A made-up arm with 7 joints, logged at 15 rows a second.
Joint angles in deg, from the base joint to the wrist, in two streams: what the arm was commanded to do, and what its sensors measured. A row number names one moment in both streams.
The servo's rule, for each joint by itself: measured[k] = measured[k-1] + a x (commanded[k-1-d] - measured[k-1]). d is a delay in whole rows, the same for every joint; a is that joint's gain. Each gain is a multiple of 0.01, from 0.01 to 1. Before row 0 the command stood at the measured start. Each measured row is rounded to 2 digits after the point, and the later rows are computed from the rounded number. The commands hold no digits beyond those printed.
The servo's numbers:
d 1
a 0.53 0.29 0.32 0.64 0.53 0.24 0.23
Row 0, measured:
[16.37, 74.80, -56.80, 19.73, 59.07, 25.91, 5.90]
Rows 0 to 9, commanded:
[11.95, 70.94, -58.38, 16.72, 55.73, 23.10, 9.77]
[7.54, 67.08, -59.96, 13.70, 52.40, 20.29, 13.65]
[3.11, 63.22, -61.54, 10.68, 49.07, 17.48, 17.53]
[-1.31, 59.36, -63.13, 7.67, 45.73, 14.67, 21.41]
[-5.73, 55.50, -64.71, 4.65, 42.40, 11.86, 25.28]
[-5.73, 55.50, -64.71, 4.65, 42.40, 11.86, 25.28]
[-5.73, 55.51, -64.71, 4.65, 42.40, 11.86, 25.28]
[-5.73, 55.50, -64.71, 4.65, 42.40, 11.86, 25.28]
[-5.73, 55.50, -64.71, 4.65, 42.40, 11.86, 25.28]
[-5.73, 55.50, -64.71, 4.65, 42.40, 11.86, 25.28]
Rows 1 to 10, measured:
[16.37, 74.80, -56.80, 19.73, 59.07, 25.91, 5.90]
[14.03, 73.68, -57.31, 17.80, 57.30, 25.24, 6.79]
[10.59, 71.77, -58.16, 15.18, 54.70, 24.05, 8.37]
[6.63, 69.29, -59.24, 12.30, 51.72, 22.47, 10.48]
[2.42, 66.41, -60.48, 9.34, 48.55, 20.60, 12.99]
[-1.90, 63.25, -61.83, 6.34, 45.29, 18.50, 15.82]
[-3.93, 61.00, -62.75, 5.26, 43.76, 16.91, 18.00]
[-4.88, 59.41, -63.38, 4.87, 43.04, 15.70, 19.67]
[-5.33, 58.28, -63.81, 4.73, 42.70, 14.78, 20.96]
[-5.54, 57.47, -64.10, 4.68, 42.54, 14.08, 21.95]

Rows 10 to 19, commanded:
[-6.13, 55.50, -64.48, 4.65, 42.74, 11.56, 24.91]
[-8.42, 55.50, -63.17, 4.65, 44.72, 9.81, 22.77]
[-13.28, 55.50, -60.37, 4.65, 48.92, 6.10, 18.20]
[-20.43, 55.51, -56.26, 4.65, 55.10, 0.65, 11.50]
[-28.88, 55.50, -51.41, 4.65, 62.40, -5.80, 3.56]
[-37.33, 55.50, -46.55, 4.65, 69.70, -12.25, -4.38]
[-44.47, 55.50, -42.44, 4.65, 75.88, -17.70, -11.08]
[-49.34, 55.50, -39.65, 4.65, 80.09, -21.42, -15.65]
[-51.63, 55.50, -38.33, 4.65, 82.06, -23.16, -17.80]
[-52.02, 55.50, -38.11, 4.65, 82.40, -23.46, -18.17]
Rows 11 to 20, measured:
[-5.64, 56.90, -64.30, 4.66, 42.47, 13.55, 22.72]
[-5.90, 56.49, -64.36, 4.65, 42.61, 13.07, 23.22]
[-7.24, 56.20, -63.98, 4.65, 43.73, 12.29, 23.12]
[-10.44, 56.00, -62.82, 4.65, 46.48, 10.80, 21.99]
[-15.73, 55.86, -60.72, 4.65, 51.05, 8.36, 19.58]
[-22.70, 55.76, -57.74, 4.65, 57.07, 4.96, 15.90]
[-30.45, 55.68, -54.16, 4.65, 63.76, 0.83, 11.24]
[-37.88, 55.63, -50.41, 4.65, 70.18, -3.62, 6.11]
[-43.95, 55.59, -46.97, 4.65, 75.43, -7.89, 1.11]
[-48.02, 55.56, -44.21, 4.65, 78.94, -11.55, -3.24]

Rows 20 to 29, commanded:
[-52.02, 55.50, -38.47, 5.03, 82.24, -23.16, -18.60]
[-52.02, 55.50, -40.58, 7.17, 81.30, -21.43, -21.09]
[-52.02, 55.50, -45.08, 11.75, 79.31, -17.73, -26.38]
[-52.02, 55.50, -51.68, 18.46, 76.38, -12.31, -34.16]
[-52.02, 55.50, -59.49, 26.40, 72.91, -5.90, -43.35]
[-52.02, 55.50, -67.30, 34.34, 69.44, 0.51, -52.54]
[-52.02, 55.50, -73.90, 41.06, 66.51, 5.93, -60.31]
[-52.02, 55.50, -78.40, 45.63, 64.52, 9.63, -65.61]
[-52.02, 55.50, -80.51, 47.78, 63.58, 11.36, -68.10]
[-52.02, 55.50, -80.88, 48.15, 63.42, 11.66, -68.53]
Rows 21 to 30, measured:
[-50.14, 55.54, -42.26, 4.65, 80.77, -14.41, -6.67]
[-51.14, 55.53, -41.05, 4.89, 81.55, -16.51, -9.41]
[-51.61, 55.52, -40.90, 6.35, 81.42, -17.69, -12.10]
[-51.83, 55.51, -42.24, 9.81, 80.30, -17.70, -15.38]
[-51.93, 55.51, -45.26, 15.35, 78.22, -16.41, -19.70]
[-51.98, 55.51, -49.81, 22.42, 75.41, -13.89, -25.14]
[-52.00, 55.51, -55.41, 30.05, 72.25, -10.43, -31.44]
[-52.01, 55.51, -61.33, 37.10, 69.21, -6.50, -38.08]
[-52.02, 55.51, -66.79, 42.56, 66.72, -2.63, -44.41]
[-52.02, 55.51, -71.18, 45.90, 65.06, 0.73, -49.86]

